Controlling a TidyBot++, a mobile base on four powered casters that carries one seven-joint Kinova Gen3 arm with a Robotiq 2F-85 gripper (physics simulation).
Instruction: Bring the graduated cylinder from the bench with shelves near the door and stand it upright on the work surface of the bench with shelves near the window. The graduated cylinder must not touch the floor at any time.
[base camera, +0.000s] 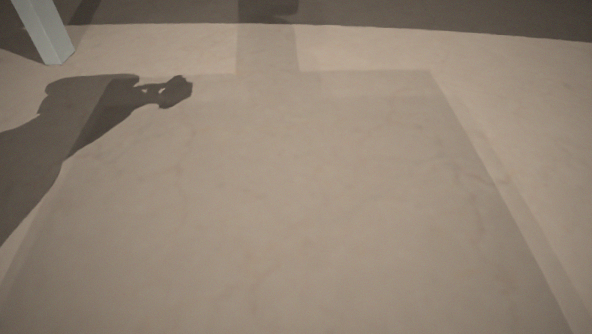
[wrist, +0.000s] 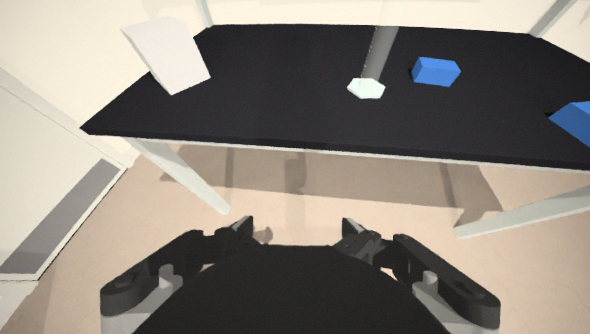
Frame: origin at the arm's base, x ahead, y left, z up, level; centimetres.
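Seen in the pictures: gripper, fingertip midpoint: (wrist: 297, 226).
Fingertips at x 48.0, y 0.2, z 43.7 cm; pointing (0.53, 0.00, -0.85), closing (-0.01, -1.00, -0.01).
Pixels of each thing's top centre, then the offset from my fingertips to it. "spot": a spot on its surface instead. Level surfaces: height alone.
- graduated cylinder, surface spot: (wrist: 378, 57) spot: dx +34.0, dy -17.3, dz +1.1 cm
- black work surface, surface height: dz -7.1 cm
- white box, top centre: (wrist: 151, 25) dx +43.7, dy +34.4, dz +5.9 cm
The graduated cylinder (wrist: 378, 57) is clear grey with a pale hexagonal foot and stands upright on the black work surface (wrist: 280, 110) of the bench near the door, right of the middle in the wrist view. Its upper part is very faint against the wall and runs out of the top of the view. My gripper (wrist: 297, 226) is open with nothing between its fingers. In the wrist view its fingertips show below the bench's front edge, apart from the cylinder, which is farther up and to the right. The bench near the window does not show.
A blue block (wrist: 435, 72) lies just right of the cylinder, and another blue block (wrist: 575, 120) is at the right edge. A white box (wrist: 172, 57) is on the bench's left end. A door (wrist: 45, 175) is at left. A bench leg (base camera: 47, 35) (wrist: 182, 175) stands at front left.
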